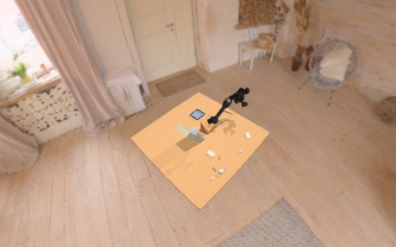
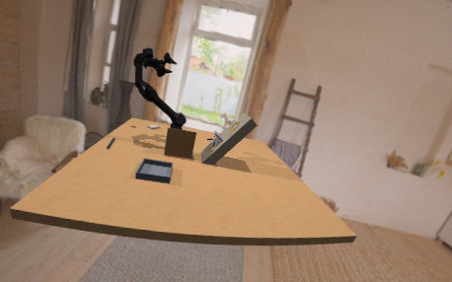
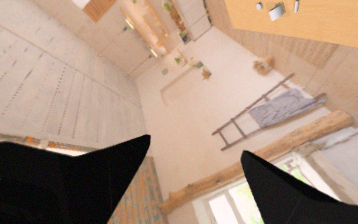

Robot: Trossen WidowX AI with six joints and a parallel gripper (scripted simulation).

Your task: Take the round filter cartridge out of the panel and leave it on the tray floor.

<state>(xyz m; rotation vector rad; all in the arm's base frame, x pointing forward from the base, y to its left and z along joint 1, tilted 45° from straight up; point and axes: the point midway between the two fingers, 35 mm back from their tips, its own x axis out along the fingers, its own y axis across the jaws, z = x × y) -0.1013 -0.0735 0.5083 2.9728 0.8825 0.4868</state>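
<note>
The round filter cartridge is 51 cm ahead of my gripper tip, 27 cm to the right of it and 28 cm below it. The rest, counted from my gripper tip: grey service panel (46 cm ahead, 28 cm to the right, 35 cm below); then blue-grey tray (13 cm ahead, 61 cm to the right, 50 cm below).
</note>
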